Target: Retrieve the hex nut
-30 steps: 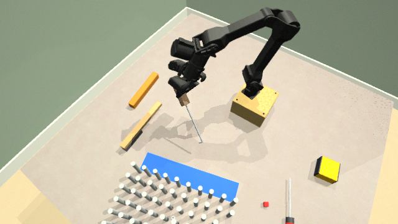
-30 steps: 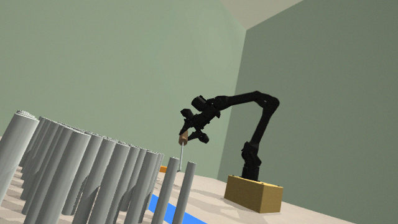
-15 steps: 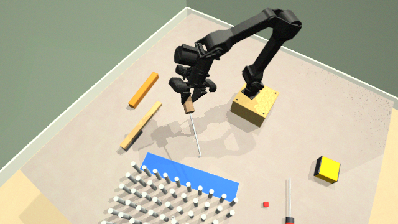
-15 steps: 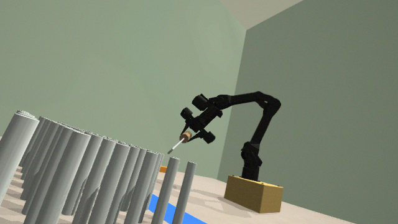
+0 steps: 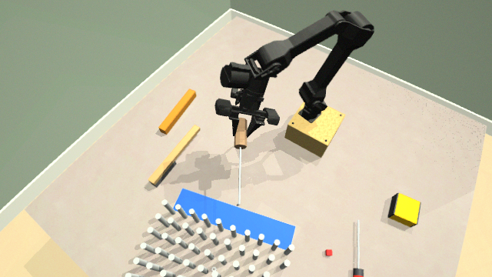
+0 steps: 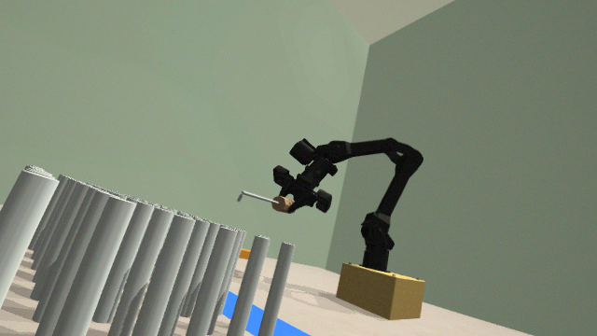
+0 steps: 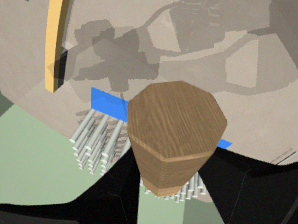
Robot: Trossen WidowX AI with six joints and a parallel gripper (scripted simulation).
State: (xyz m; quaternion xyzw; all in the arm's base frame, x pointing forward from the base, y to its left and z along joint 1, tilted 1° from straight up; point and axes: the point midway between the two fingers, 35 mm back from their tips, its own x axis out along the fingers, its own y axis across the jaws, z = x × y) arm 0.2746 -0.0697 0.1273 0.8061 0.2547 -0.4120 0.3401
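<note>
Now: the blue taped strip 190 mm below my gripper tip, 160 mm ahead of it and 130 mm to the left of it. Also, from my gripper tip: wooden-handled tool (70 mm to the left, 70 mm ahead, 10 mm below); then red cube (420 mm to the left, 180 mm below, 20 mm ahead); then orange bar (340 mm to the right, 170 mm below, 20 mm ahead).
</note>
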